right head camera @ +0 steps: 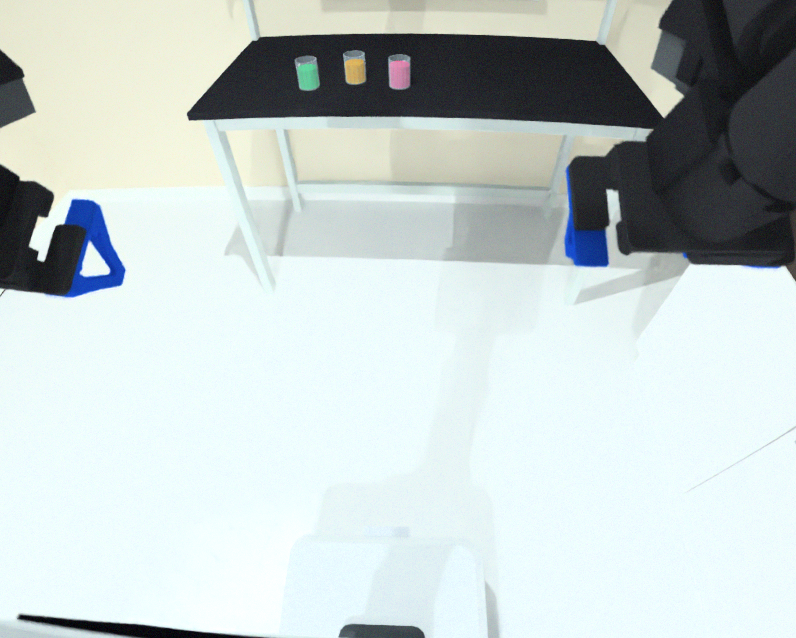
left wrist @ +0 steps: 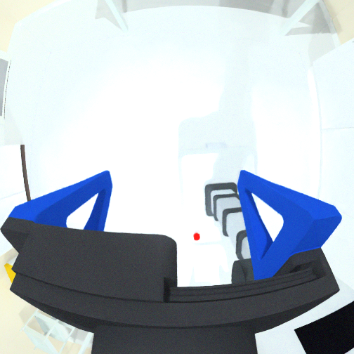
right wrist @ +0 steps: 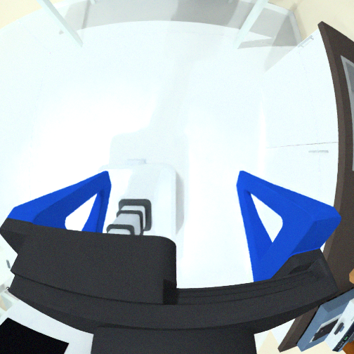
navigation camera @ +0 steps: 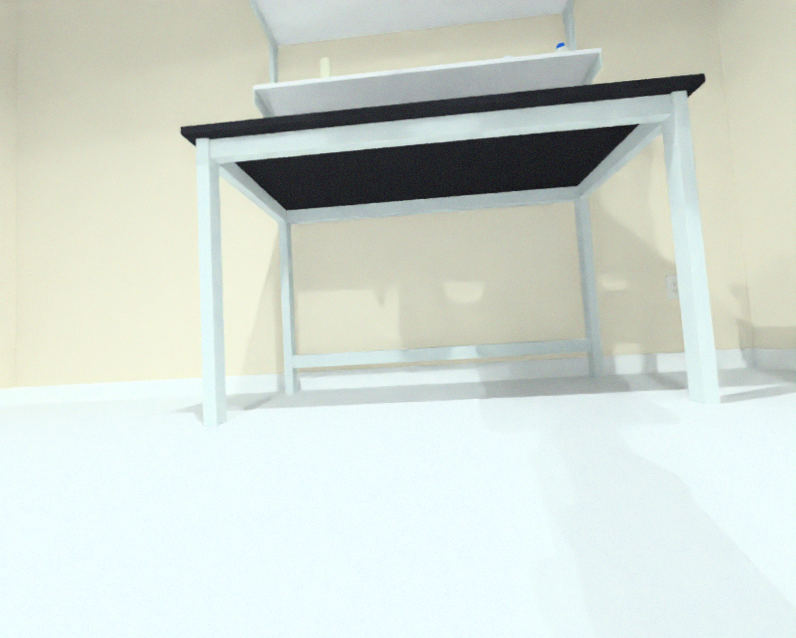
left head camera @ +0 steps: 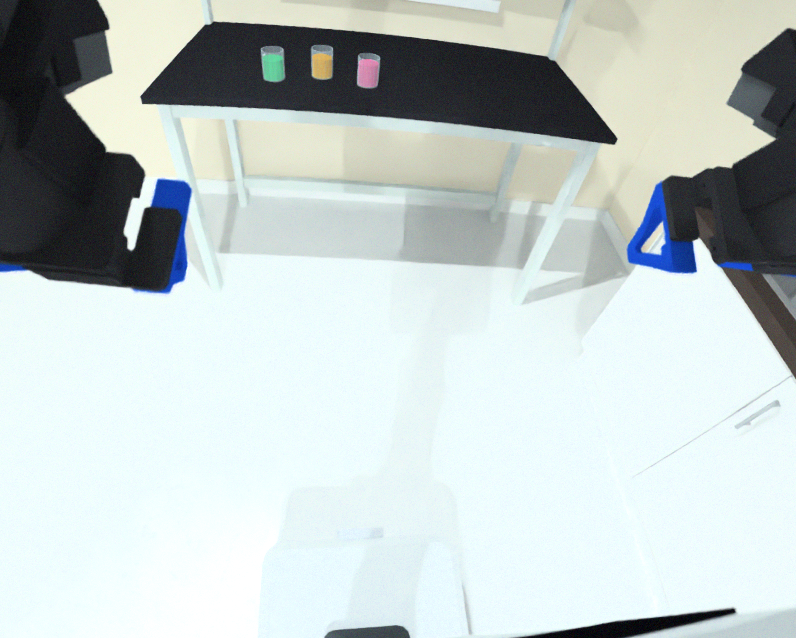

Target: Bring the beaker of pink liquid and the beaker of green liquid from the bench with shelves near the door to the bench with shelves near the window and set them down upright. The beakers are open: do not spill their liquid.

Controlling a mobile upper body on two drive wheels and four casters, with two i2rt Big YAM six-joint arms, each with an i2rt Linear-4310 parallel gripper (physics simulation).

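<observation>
A beaker of green liquid [left head camera: 273, 67] [right head camera: 308, 75] stands upright on the black top of a bench with shelves [left head camera: 465, 86] [right head camera: 504, 86] [navigation camera: 431, 107], left of the middle. A beaker of pink liquid [left head camera: 368, 72] [right head camera: 399, 73] stands upright on the same top, to the right of the green one. My left gripper [left wrist: 174, 177] is open and empty, in front of the bench to the left. My right gripper [right wrist: 173, 177] is open and empty, in front of the bench to the right. Both are well apart from the beakers.
A beaker of orange liquid [left head camera: 322, 65] [right head camera: 355, 70] stands between the two others. A white cabinet [left head camera: 697, 398] [right wrist: 300, 110] is at the right. A shelf [navigation camera: 425, 83] above the bench holds a cream cylinder [navigation camera: 324, 68] and a blue-capped thing [navigation camera: 560, 47].
</observation>
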